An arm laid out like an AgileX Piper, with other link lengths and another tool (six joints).
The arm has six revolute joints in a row. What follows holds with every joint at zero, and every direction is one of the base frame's.
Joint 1 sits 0.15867 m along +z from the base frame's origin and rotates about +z.
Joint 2 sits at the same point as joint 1 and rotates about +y.
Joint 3 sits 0.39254 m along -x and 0.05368 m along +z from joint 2 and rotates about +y.
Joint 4 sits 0.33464 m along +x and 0.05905 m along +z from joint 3 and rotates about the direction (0.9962, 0, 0.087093).
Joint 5 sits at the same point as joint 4 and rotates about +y.
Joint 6 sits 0.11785 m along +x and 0.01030 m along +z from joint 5 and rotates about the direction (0.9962, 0, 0.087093).
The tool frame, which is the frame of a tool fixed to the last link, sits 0.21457 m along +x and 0.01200 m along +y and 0.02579 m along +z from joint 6; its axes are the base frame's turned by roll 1.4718, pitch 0.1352 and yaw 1.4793 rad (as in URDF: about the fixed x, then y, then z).
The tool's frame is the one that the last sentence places.
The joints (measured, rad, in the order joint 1, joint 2, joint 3, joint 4, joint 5, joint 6), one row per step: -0.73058 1.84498 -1.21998 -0.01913 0.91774 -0.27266; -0.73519 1.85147 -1.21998 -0.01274 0.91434 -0.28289; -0.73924 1.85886 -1.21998 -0.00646 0.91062 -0.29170; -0.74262 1.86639 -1.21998 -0.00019 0.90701 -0.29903; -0.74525 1.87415 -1.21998 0.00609 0.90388 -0.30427; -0.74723 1.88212 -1.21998 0.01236 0.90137 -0.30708; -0.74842 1.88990 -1.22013 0.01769 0.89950 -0.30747; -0.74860 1.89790 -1.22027 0.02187 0.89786 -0.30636; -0.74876 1.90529 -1.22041 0.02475 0.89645 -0.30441; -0.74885 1.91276 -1.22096 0.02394 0.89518 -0.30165; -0.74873 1.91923 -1.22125 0.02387 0.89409 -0.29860; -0.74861 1.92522 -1.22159 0.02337 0.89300 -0.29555; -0.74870 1.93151 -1.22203 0.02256 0.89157 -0.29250; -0.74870 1.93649 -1.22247 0.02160 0.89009 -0.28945; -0.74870 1.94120 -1.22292 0.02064 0.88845 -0.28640
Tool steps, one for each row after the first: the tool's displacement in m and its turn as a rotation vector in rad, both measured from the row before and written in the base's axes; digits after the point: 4 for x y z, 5 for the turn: -0.0002 -0.0006 -0.0031 0.00538 -0.00051 0.00231; 0.0000 -0.0005 -0.0035 0.00578 -0.00020 0.00147; 0.0002 -0.0002 -0.0036 0.00602 -0.00017 0.00061; 0.0003 0.0002 -0.0037 0.00664 0.00017 -0.00078; 0.0003 0.0006 -0.0039 0.00736 0.00061 -0.00259; 0.0003 0.0008 -0.0037 0.00715 0.00122 -0.00374; 0.0003 0.0010 -0.0039 0.00685 0.00215 -0.00363; 0.0001 0.0008 -0.0036 0.00585 0.00259 -0.00374; -0.0005 0.0001 -0.0036 0.00353 0.00451 -0.00241; -0.0003 0.0003 -0.0031 0.00360 0.00368 -0.00290; -0.0003 0.0002 -0.0029 0.00297 0.00354 -0.00266; -0.0004 0.0000 -0.0030 0.00268 0.00362 -0.00269; -0.0002 -0.0002 -0.0024 0.00166 0.00271 -0.00251; -0.0001 -0.0002 -0.0022 0.00135 0.00239 -0.00251
